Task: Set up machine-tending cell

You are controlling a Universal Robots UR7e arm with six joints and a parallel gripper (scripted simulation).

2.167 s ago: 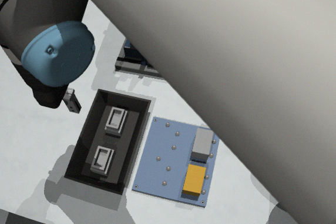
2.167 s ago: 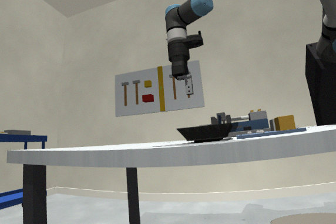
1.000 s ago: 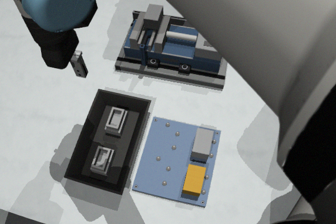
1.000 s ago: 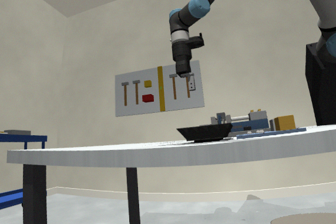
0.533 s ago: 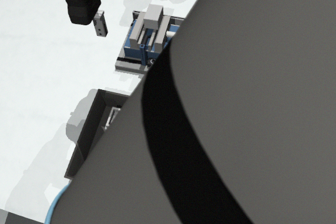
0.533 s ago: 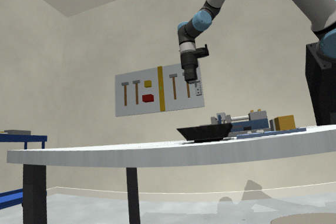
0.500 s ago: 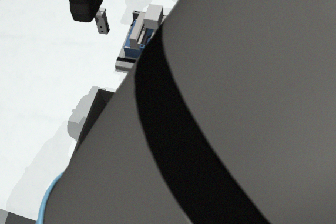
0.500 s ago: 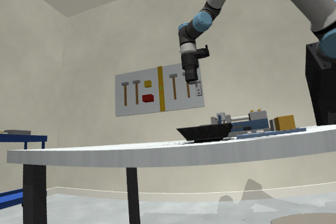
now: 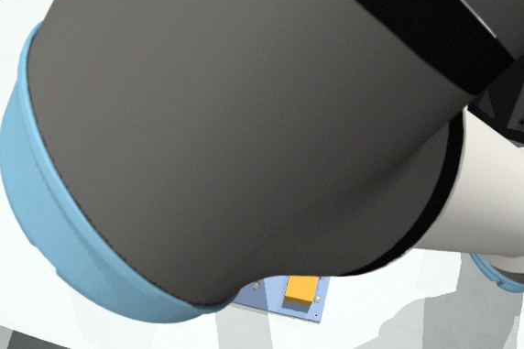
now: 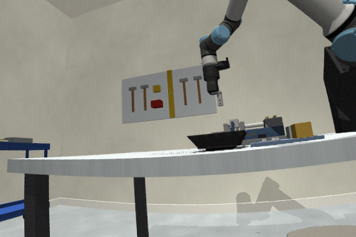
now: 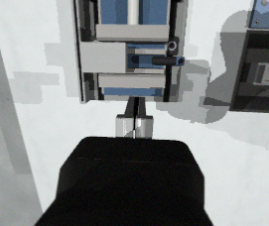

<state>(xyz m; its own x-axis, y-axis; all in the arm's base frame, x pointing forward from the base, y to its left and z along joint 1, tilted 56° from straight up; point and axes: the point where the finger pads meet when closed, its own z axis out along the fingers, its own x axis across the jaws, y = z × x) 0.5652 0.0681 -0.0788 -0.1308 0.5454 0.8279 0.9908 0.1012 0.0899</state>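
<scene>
Now: hand 16 cm above the blue base, 11 cm past it and 3 cm to the left of it. Also, from my hand: brass blank: 31 cm to the left, 28 cm behind, 17 cm below.
</scene>
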